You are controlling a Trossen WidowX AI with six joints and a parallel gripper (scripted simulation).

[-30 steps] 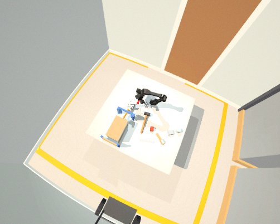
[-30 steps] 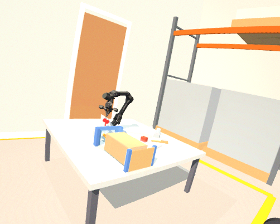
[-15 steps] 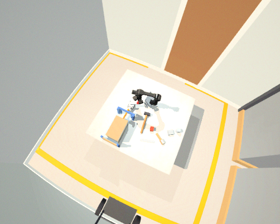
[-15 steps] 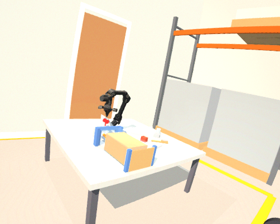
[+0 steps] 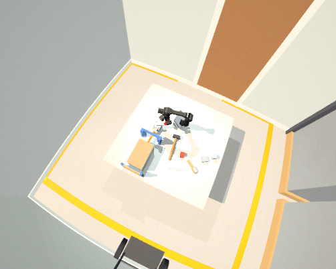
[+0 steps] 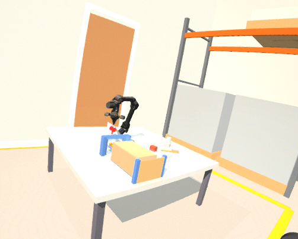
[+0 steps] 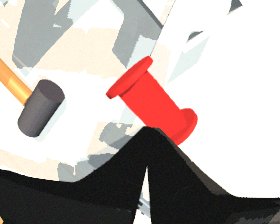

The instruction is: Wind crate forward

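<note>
Now: the red grip 60 mm below my gripper tip. Also, from my gripper tip: winch 20 mm ahead, 100 mm to the right, 160 mm below; winch handle 10 mm ahead, 40 mm to the right, 90 mm below; cubby 440 mm ahead, 120 mm to the right, 110 mm below.
</note>
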